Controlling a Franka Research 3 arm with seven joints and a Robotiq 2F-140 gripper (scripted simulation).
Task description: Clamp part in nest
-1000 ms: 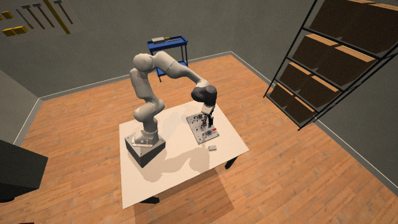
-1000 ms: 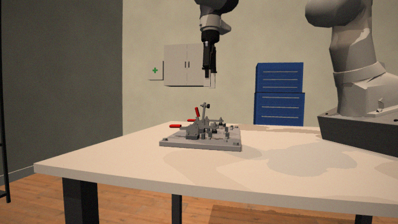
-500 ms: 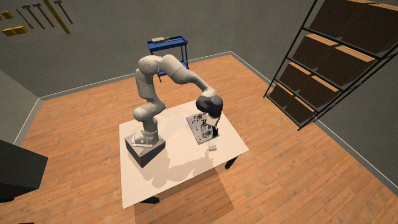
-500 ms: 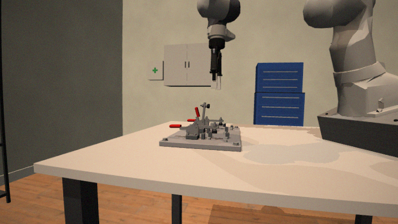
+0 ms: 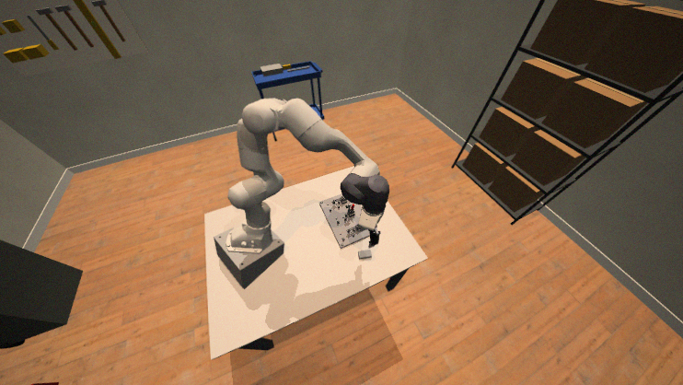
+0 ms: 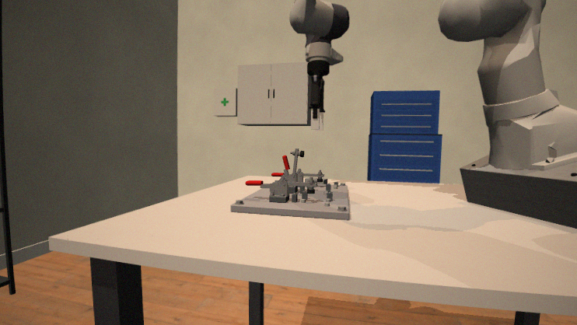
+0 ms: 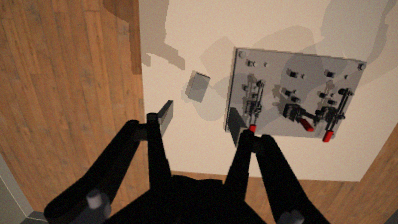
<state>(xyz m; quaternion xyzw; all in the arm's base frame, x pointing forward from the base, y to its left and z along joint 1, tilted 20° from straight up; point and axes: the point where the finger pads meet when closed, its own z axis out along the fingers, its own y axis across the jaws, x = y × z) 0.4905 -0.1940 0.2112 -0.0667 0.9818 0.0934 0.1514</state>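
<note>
The grey block part is 20 cm below my hand and 1 cm to the right of it. Also, from my hand: grey fixture plate (25 cm to the left, 21 cm below, 4 cm behind).
</note>
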